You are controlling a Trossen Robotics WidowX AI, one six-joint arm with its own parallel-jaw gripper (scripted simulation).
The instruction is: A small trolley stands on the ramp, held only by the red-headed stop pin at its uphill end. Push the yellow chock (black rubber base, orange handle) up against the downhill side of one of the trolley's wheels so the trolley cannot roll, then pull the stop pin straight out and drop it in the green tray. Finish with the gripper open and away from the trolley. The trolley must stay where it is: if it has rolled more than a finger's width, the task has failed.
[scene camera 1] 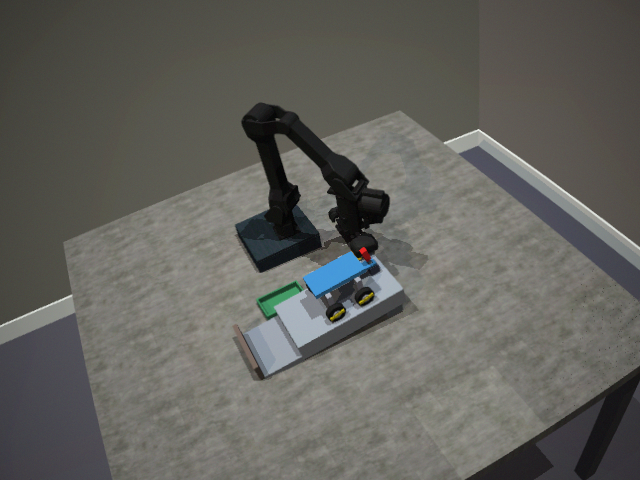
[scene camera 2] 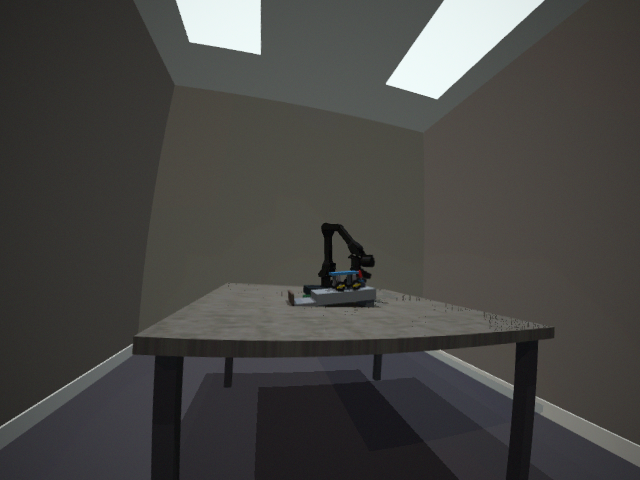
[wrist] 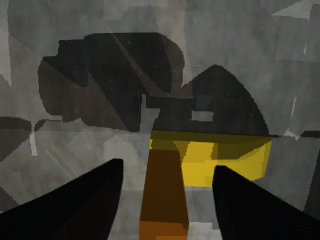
In view: the gripper [scene camera 1: 356,252] and a blue-decked trolley [scene camera 1: 320,282].
The gripper also shows in the wrist view [wrist: 168,172]. The wrist view misses the blue-decked trolley: it is out of frame.
